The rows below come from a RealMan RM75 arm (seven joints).
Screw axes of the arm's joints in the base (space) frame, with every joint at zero. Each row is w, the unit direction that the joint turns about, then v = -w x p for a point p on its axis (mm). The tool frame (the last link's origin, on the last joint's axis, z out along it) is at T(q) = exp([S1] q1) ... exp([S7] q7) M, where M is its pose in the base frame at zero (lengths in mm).
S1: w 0 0 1 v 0 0 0
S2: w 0 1 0 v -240.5 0 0
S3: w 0 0 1 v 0 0 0
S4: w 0 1 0 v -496.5 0 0
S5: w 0 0 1 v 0 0 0
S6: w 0 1 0 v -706.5 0 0
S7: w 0 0 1 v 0 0 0
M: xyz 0 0 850.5 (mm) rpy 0 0 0 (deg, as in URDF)
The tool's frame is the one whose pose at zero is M.
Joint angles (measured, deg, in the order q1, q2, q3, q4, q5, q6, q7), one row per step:
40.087 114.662 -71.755 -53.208 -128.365 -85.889 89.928
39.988 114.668 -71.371 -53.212 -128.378 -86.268 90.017
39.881 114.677 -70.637 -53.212 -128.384 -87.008 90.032
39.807 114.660 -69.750 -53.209 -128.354 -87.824 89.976
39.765 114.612 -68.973 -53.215 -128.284 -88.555 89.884
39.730 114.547 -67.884 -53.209 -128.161 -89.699 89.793
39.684 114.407 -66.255 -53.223 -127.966 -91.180 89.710
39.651 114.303 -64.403 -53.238 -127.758 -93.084 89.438
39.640 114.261 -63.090 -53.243 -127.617 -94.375 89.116
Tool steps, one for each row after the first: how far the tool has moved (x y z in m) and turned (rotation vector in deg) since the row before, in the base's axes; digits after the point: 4 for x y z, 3 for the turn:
0.0007 -0.0007 0.0009 -0.098 0.223 -0.396
0.0007 -0.0011 0.0016 -0.226 0.439 -0.526
0.0005 -0.0009 0.0021 -0.188 0.549 -0.493
0.0003 -0.0006 0.0021 -0.158 0.503 -0.353
0.0002 -0.0011 0.0029 -0.342 0.748 -0.520
0.0003 -0.0010 0.0047 -0.234 1.106 -0.750
0.0000 -0.0019 0.0050 -0.528 1.322 -0.630
-0.0001 -0.0013 0.0033 -0.340 0.969 -0.276

